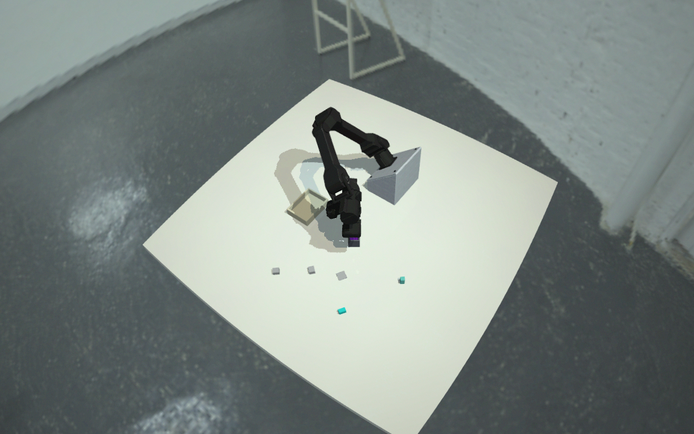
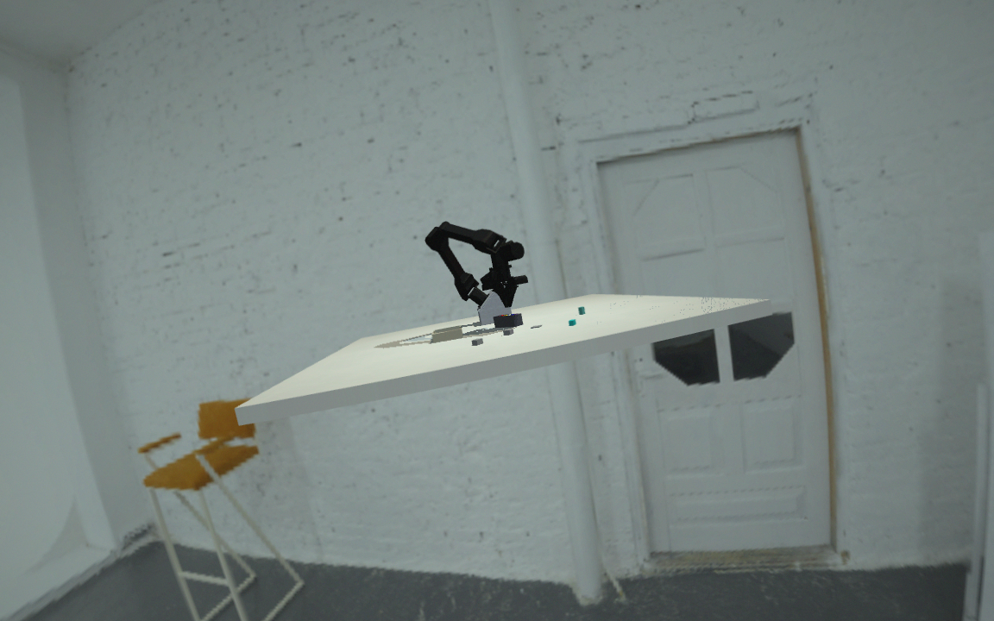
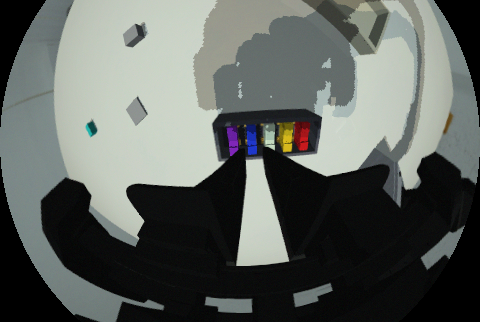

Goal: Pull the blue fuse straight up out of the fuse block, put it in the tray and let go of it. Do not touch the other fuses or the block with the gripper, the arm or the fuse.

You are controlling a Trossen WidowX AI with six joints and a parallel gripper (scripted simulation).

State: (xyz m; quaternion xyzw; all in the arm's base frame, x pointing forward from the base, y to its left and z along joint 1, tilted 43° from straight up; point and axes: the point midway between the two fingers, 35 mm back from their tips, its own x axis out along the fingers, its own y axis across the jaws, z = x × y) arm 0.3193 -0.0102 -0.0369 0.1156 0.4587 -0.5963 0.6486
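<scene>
My gripper tip is now 40 mm above the blue fuse. Also, from my gripper tip: tray 40 mm behind, 220 mm to the right, 60 mm below.
</scene>
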